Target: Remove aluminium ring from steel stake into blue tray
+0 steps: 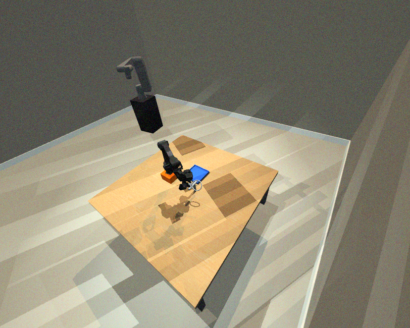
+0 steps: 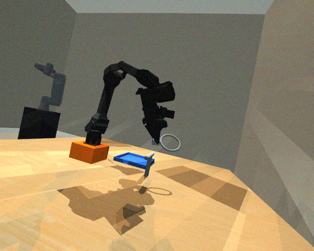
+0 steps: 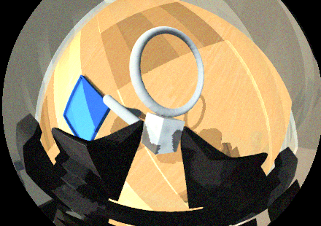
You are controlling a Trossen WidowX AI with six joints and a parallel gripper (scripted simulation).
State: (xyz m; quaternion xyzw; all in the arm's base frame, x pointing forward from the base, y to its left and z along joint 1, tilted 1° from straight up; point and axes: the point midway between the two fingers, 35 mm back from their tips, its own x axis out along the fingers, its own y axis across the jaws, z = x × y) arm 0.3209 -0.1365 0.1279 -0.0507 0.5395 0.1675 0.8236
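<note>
My gripper tip is now 50 mm short of the aluminium ring, 10 mm to the right of it and 10 mm below it. The rest, counted from my gripper tip: blue tray (260 mm to the left, 160 mm below, 120 mm behind).
</note>
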